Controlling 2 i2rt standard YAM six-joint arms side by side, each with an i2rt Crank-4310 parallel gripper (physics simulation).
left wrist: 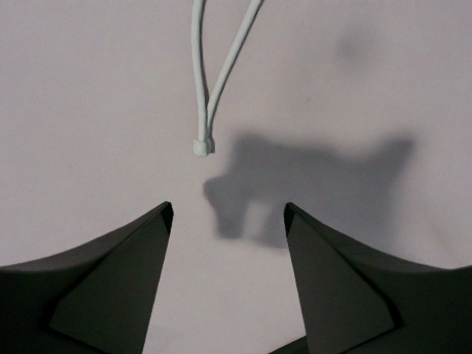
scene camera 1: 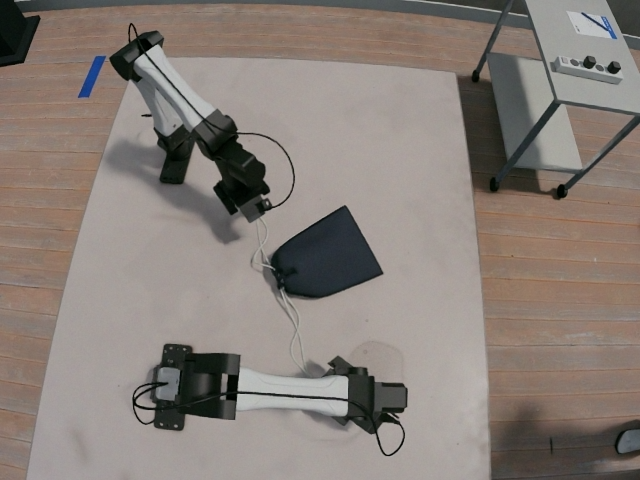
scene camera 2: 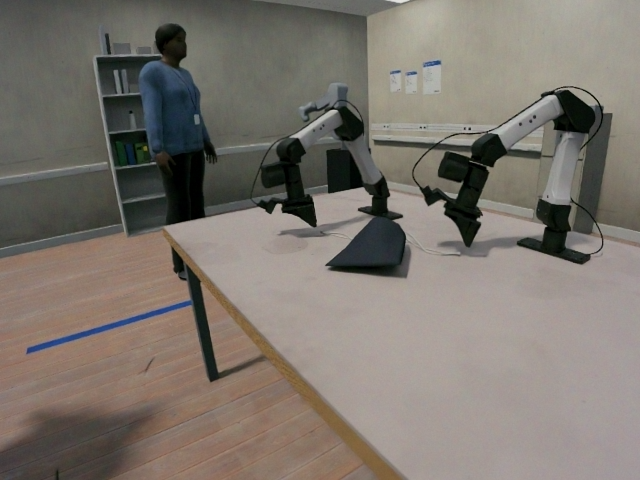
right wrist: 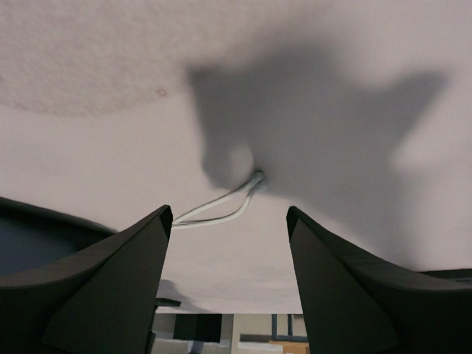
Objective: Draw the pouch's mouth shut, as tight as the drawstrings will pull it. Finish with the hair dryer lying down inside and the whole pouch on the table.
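Observation:
The dark navy pouch (scene camera 1: pixel 325 253) (scene camera 2: pixel 372 245) lies flat on the table, its mouth gathered into a small bunch at its left end in scene camera 1. The hair dryer does not show. One pale drawstring loop (left wrist: pixel 197 65) runs from the mouth towards my left gripper (left wrist: pixel 228 206) (scene camera 2: pixel 468 242), which is open and empty above the table; the knotted end lies ahead of the fingertips. The other loop (right wrist: pixel 257 180) (scene camera 1: pixel 298 320) lies slack towards my right gripper (right wrist: pixel 229 209) (scene camera 2: pixel 314 224), which is open and empty above the table, its knot just beyond the fingertips.
The table (scene camera 1: pixel 413 155) (scene camera 2: pixel 491 335) carries both arm bases. A grey cart (scene camera 1: pixel 584 95) with a power strip (scene camera 1: pixel 588 69) stands at the upper right of scene camera 1. A person (scene camera 2: pixel 173 118) stands beyond the table, by a bookshelf (scene camera 2: pixel 110 139).

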